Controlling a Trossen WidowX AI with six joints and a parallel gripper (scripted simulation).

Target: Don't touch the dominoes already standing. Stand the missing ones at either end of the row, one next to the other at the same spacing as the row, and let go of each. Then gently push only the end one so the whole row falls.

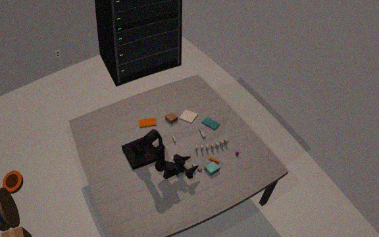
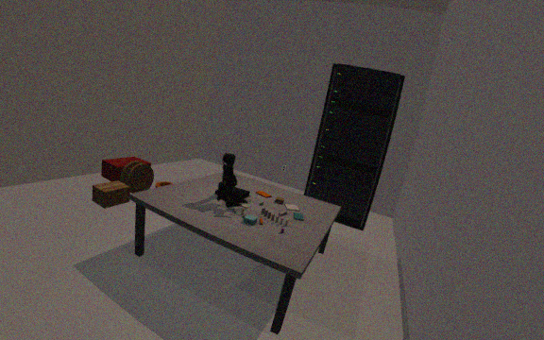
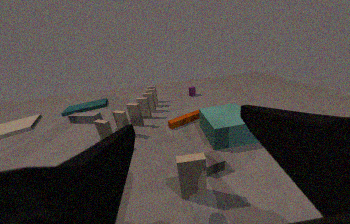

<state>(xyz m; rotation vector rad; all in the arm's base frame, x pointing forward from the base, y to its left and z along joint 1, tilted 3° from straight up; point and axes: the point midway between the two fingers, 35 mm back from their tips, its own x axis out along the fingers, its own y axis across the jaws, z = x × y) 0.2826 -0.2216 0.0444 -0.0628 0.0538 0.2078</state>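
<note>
The teal block lies 10 cm ahead of my gripper tip, 5 cm to the right of it and 7 cm below it. The rest, counted from my gripper tip: orange bar 15 cm ahead, 2 cm to the left, 8 cm below; small purple piece 32 cm ahead, 1 cm to the left, 7 cm below; grey piece 3 cm ahead, 2 cm to the right, 8 cm below.
</note>
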